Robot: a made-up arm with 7 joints.
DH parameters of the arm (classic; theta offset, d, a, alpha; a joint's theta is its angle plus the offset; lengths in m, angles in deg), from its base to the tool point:
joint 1: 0 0.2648 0 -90
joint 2: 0 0 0 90
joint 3: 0 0.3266 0.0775 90
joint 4: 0 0 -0.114 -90
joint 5: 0 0.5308 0 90
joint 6: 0 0 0.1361 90
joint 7: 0 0 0 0
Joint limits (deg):
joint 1: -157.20..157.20
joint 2: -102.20..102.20
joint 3: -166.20..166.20
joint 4: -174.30..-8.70
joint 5: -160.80..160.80
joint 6: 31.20..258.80
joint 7: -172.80..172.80
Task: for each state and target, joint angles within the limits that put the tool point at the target. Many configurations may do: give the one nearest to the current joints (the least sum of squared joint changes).
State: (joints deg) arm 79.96 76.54 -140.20 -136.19 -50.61 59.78 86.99
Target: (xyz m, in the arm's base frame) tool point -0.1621 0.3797 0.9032
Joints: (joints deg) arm 126.55 102.20 -166.20 -102.32 -58.70 49.24 86.99
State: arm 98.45 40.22 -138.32 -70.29 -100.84 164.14 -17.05
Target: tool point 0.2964 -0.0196 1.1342
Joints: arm 93.01 28.14 -158.75 -55.72 -95.99 148.25 -17.05
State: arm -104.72 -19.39 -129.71 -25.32 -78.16 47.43 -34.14
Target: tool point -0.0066 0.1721 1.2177
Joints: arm -104.05 0.03 -129.04 -14.44 -78.39 42.35 -34.14
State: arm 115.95 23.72 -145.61 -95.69 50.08 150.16 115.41
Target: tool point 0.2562 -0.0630 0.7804
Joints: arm 125.61 64.35 -150.37 -137.91 65.28 177.36 115.41
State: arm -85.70 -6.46 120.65 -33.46 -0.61 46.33 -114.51
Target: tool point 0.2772 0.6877 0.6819
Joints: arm -73.69 -18.33 132.29 -64.95 1.37 31.20 -114.51
